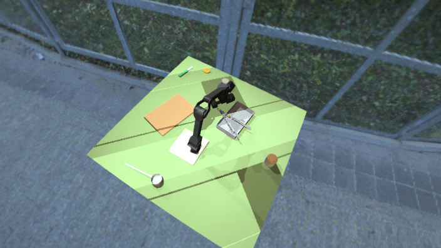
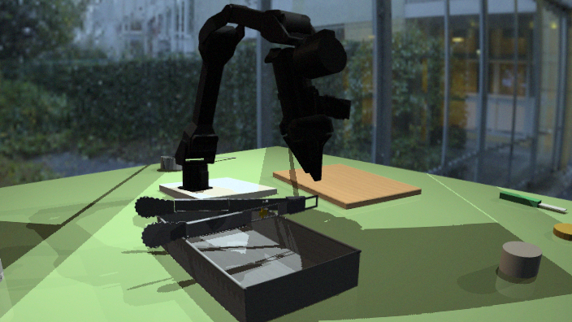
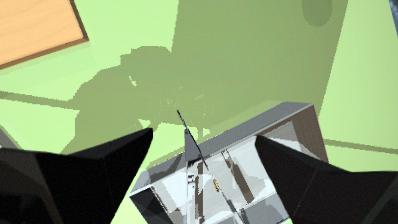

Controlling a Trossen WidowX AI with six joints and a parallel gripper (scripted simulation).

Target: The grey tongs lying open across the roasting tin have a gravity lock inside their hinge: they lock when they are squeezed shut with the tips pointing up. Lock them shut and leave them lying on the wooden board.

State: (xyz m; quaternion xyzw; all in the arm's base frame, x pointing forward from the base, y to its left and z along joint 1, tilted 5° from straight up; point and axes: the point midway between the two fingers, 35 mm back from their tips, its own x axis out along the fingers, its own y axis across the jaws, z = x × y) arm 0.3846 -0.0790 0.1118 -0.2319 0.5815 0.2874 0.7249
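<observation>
My gripper tip is now 80 mm to the left of the yellow lock piece, 50 mm above it and 40 mm past it. From my gripper tip the other things lie so: wooden board: 380 mm to the left, 150 mm behind, 110 mm below; dark roasting tin: 140 mm to the right, 90 mm below, 30 mm behind; green-handled tool: 470 mm to the left, 350 mm ahead, 110 mm below.
</observation>
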